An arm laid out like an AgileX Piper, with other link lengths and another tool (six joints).
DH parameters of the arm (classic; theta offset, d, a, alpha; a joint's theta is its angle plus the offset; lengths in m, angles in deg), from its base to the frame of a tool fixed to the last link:
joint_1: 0 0.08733 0 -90
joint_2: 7.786 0 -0.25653 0
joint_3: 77.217 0 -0.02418 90
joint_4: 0 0.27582 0 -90
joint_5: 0 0 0 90
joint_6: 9 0.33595 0.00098 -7.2
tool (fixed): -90 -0.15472 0 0
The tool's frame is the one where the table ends.
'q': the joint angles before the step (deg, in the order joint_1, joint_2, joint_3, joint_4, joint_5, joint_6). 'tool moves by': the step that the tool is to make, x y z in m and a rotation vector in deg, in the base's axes. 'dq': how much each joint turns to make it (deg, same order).
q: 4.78 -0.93 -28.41 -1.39 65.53 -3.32
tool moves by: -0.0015 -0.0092 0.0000 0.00 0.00 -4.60
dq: -4.60 -0.01 0.00 0.00 0.01 0.00
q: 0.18 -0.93 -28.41 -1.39 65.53 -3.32
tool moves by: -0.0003 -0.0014 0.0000 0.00 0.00 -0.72
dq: -0.76 0.00 0.00 0.04 0.00 -0.04
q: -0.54 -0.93 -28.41 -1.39 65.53 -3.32
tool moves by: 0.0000 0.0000 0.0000 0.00 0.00 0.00
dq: 0.00 0.00 0.00 0.00 0.00 0.00
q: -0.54 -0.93 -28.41 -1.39 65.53 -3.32
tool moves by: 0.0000 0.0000 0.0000 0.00 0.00 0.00
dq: 0.00 0.00 0.00 0.00 0.00 0.00
